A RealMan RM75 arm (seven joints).
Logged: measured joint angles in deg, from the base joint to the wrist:
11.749 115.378 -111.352 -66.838 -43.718 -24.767 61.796
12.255 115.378 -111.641 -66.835 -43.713 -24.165 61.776
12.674 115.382 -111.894 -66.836 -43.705 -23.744 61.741
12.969 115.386 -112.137 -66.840 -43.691 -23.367 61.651
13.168 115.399 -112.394 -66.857 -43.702 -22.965 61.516
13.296 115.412 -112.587 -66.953 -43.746 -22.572 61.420
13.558 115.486 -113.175 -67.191 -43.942 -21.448 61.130
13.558 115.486 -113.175 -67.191 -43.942 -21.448 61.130
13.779 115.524 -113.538 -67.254 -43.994 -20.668 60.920
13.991 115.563 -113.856 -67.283 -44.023 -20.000 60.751
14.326 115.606 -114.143 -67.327 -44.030 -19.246 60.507
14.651 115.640 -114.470 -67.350 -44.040 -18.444 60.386
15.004 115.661 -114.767 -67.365 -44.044 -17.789 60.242
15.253 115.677 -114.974 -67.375 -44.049 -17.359 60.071
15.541 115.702 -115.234 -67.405 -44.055 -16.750 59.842
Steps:
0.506 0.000 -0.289 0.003 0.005 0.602 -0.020
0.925 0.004 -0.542 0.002 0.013 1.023 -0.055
1.220 0.008 -0.785 -0.002 0.027 1.400 -0.145
1.419 0.021 -1.042 -0.019 0.016 1.802 -0.280
1.547 0.034 -1.235 -0.115 -0.028 2.195 -0.376
1.809 0.108 -1.823 -0.353 -0.224 3.319 -0.666
1.809 0.108 -1.823 -0.353 -0.224 3.319 -0.666
2.030 0.146 -2.186 -0.416 -0.276 4.099 -0.876
2.242 0.185 -2.504 -0.445 -0.305 4.767 -1.045
2.577 0.228 -2.791 -0.489 -0.312 5.521 -1.289
2.902 0.262 -3.118 -0.512 -0.322 6.323 -1.410
3.255 0.283 -3.415 -0.527 -0.326 6.978 -1.554
3.504 0.299 -3.622 -0.537 -0.331 7.408 -1.725
3.792 0.324 -3.882 -0.567 -0.337 8.017 -1.954

